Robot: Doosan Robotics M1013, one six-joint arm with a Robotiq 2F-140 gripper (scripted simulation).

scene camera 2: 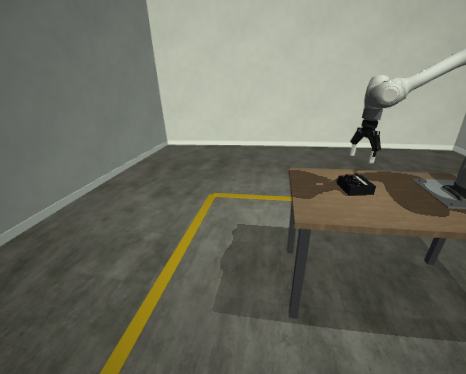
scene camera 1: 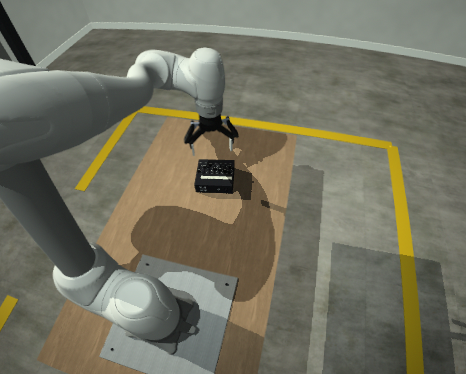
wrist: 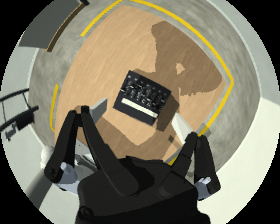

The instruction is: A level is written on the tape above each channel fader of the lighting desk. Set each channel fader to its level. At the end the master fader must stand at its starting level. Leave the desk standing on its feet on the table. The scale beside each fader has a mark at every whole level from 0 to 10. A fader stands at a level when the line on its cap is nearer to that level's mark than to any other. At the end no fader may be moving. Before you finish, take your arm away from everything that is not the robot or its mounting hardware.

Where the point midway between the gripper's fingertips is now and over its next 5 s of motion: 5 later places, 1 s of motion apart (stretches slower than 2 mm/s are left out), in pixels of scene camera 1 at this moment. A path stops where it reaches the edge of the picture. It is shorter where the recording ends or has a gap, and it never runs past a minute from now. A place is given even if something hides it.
My gripper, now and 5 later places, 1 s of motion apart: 212, 150; 220, 151; 229, 154; 230, 156; 230, 159; 230, 160
